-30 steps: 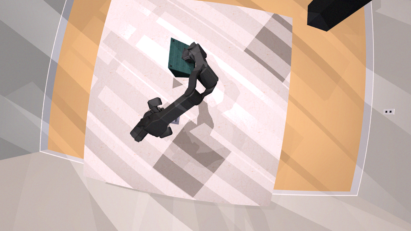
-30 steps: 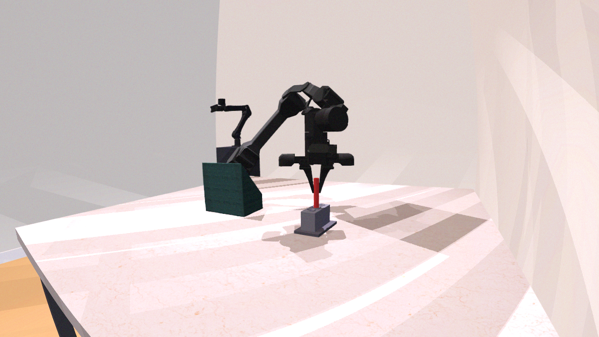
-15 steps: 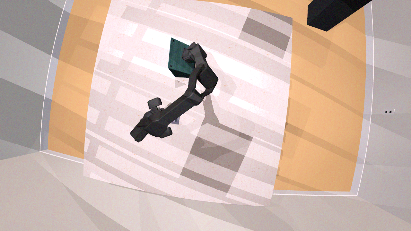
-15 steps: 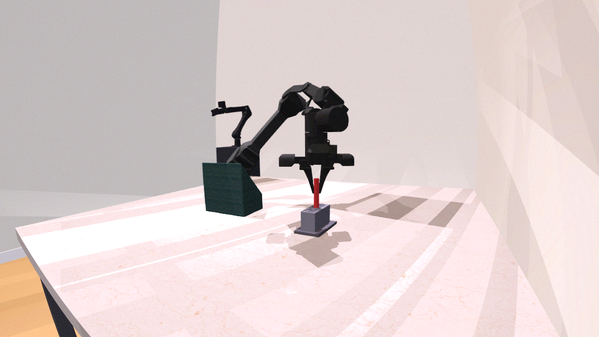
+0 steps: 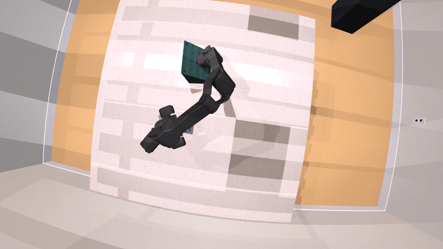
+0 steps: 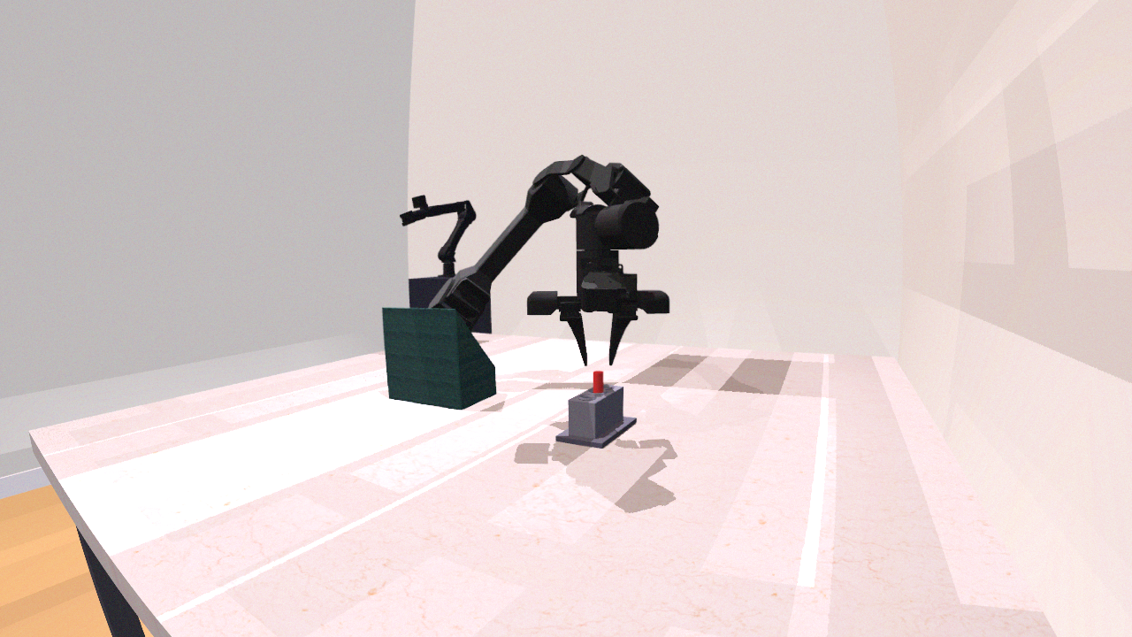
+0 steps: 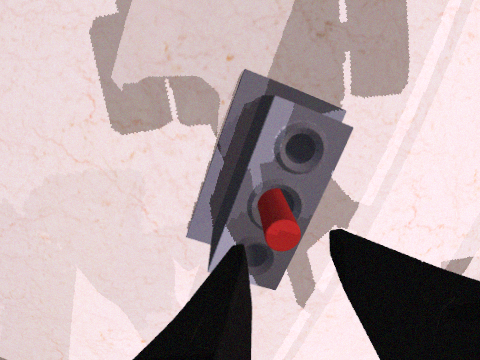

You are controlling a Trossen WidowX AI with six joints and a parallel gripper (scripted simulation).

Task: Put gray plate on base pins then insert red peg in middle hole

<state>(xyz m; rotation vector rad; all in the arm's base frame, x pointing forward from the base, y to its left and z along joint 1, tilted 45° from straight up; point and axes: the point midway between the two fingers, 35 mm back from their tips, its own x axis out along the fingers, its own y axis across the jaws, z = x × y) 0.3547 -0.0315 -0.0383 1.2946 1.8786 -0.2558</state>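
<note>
Now: the red peg 5 cm below my gripper tip. Also, from my gripper tip: gray plate 5 cm below; flat base 9 cm below.
</note>
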